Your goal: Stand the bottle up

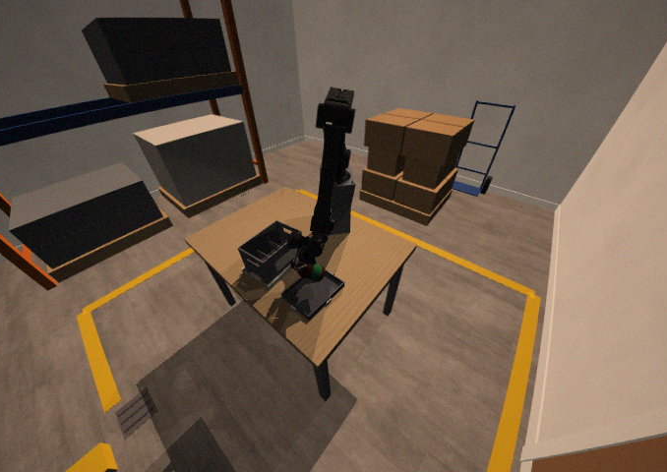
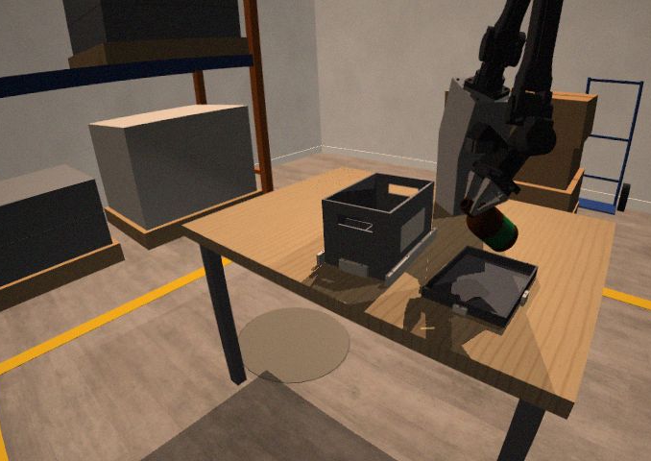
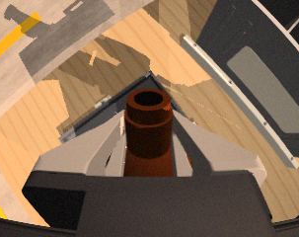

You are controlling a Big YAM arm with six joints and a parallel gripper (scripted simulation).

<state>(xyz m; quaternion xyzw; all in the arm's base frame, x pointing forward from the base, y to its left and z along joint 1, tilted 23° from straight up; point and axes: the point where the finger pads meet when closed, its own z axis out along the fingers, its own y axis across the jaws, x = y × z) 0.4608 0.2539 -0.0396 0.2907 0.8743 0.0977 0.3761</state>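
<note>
The brown bottle is 4 cm behind my hand, 2 cm to the left of it and 3 cm below it. The rest, counted from my hand: tray 6 cm behind, 3 cm to the left, 19 cm below; then dark crate 1 cm behind, 26 cm to the right, 11 cm below.
</note>
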